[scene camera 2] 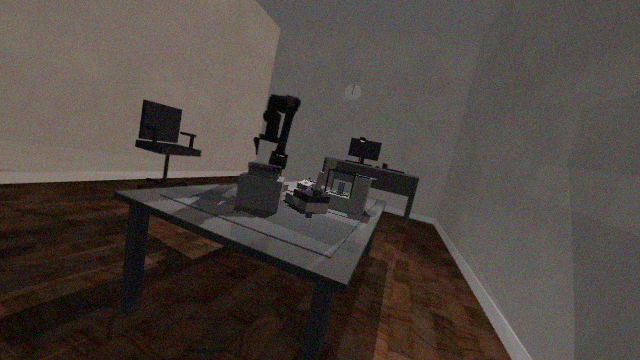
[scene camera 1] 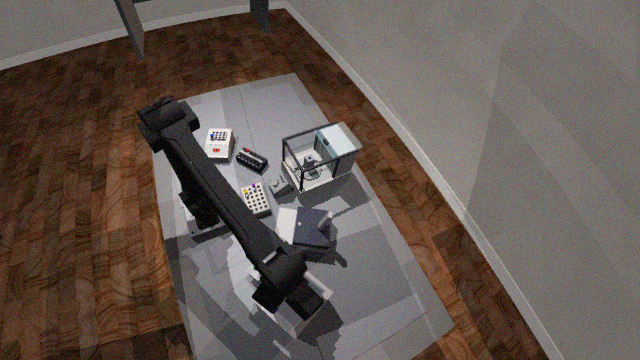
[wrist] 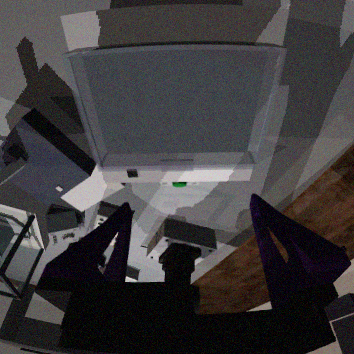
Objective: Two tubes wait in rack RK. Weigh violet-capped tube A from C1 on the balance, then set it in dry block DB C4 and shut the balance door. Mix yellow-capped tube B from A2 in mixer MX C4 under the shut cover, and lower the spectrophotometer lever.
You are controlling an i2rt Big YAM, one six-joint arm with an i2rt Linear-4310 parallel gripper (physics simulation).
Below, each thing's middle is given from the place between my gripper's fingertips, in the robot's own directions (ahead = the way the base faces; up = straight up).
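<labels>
Grey translucent cover point(wrist: 185, 105): my hand 30 mm short of it, 50 mm to the left, 40 mm above. Balance print button unit point(wrist: 62, 222): from my hand 400 mm to the left, 190 mm ahead, 180 mm below.
</labels>
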